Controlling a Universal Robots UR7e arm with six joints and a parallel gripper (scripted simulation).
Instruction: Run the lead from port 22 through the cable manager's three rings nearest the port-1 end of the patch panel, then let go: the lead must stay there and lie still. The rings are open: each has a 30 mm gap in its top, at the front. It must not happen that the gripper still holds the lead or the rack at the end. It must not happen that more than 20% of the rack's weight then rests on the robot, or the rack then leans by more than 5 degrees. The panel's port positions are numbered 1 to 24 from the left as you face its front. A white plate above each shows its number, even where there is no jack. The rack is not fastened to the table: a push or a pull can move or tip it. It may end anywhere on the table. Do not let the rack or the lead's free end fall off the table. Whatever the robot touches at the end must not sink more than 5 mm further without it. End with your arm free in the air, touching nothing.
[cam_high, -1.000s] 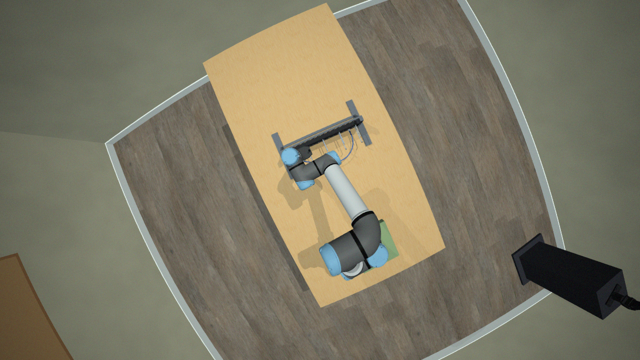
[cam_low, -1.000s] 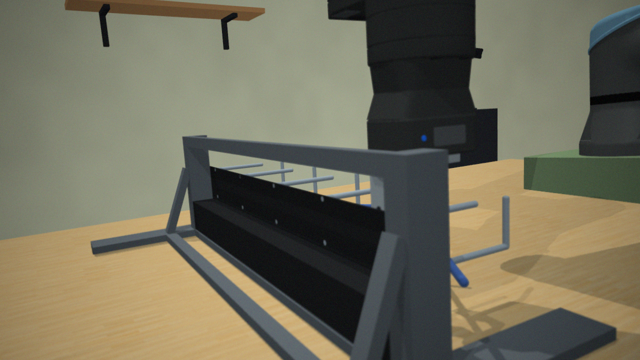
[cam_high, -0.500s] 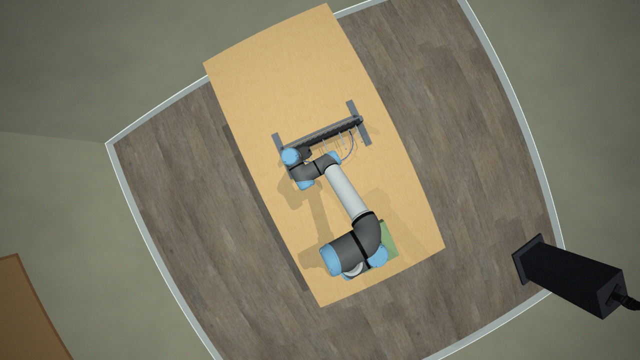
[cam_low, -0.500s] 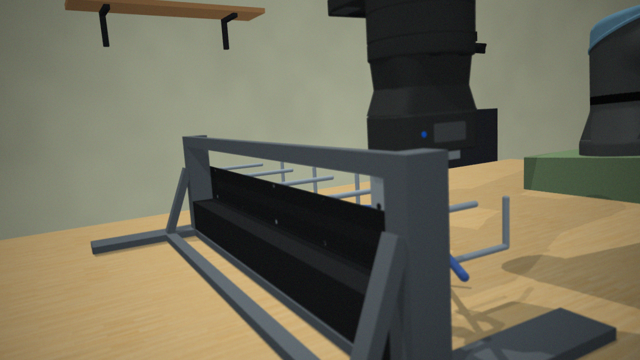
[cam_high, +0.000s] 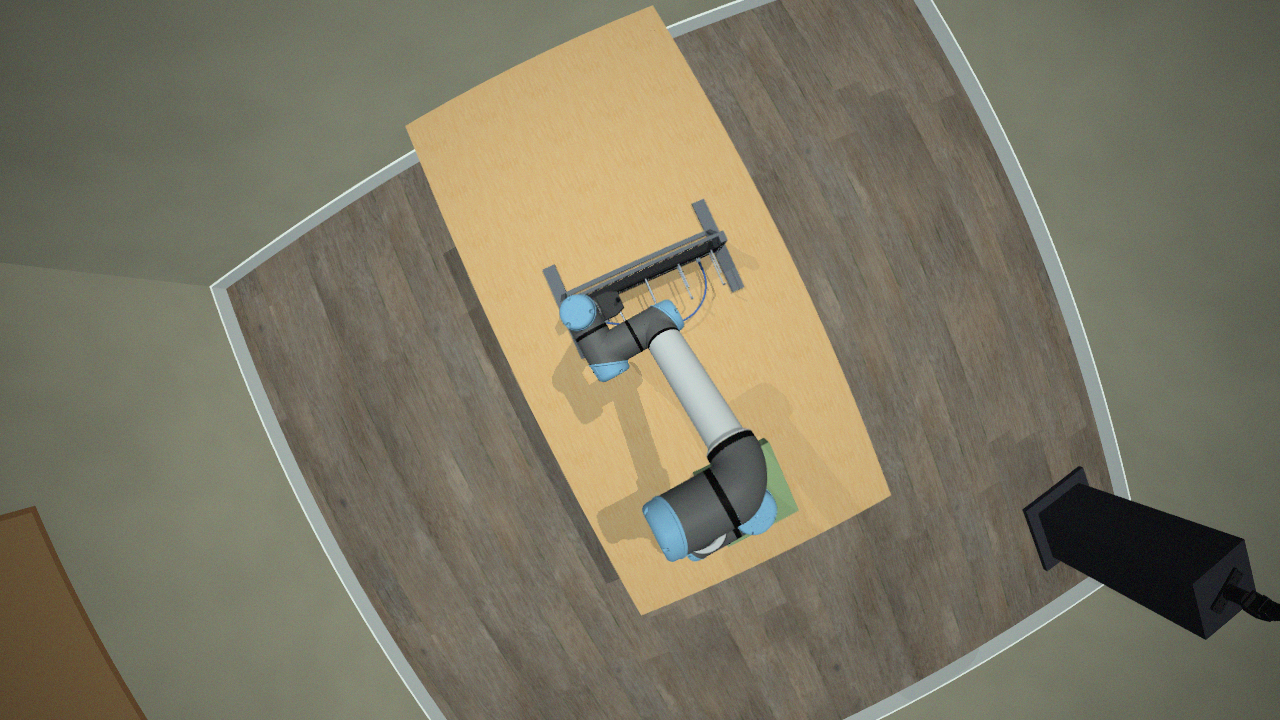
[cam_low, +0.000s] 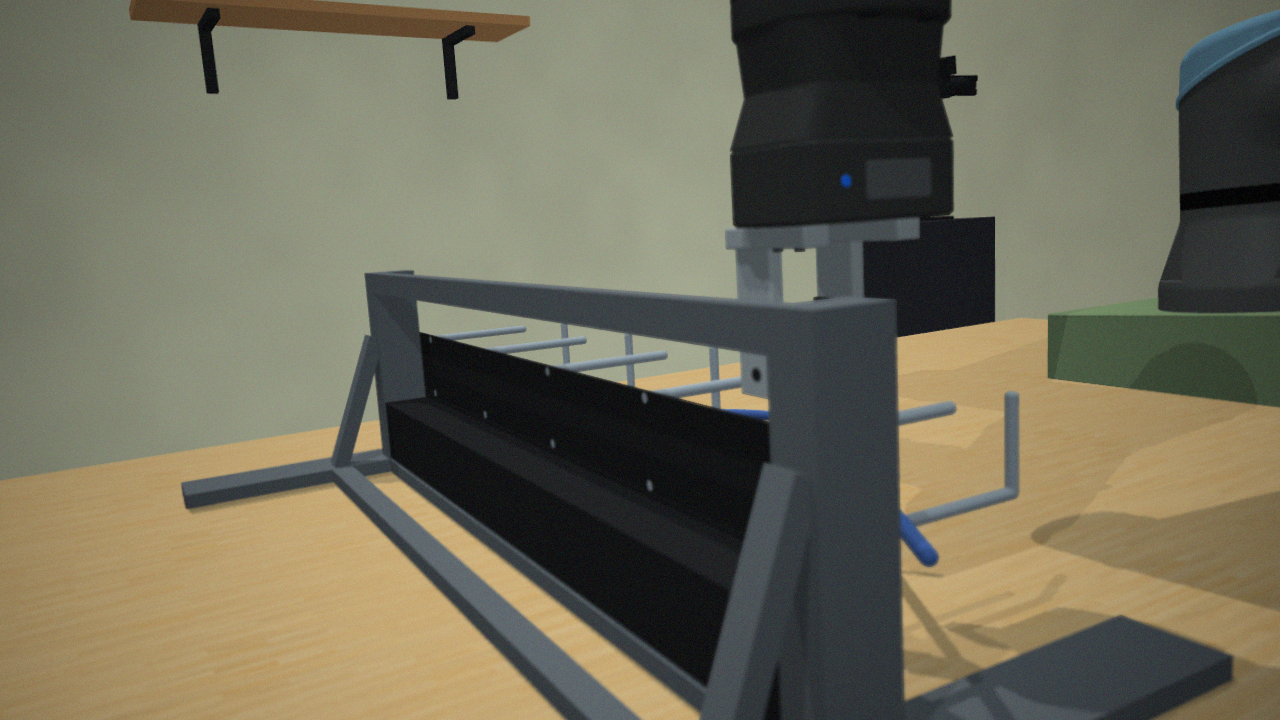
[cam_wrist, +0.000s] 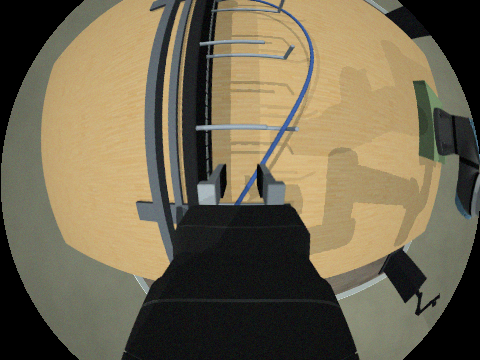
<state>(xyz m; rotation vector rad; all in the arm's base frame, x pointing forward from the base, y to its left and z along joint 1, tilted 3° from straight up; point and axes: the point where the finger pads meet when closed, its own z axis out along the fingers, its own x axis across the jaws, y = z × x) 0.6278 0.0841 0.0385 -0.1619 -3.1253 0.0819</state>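
The grey rack is 50 mm ahead of my hand, 150 mm to the right of it and 50 mm below it.
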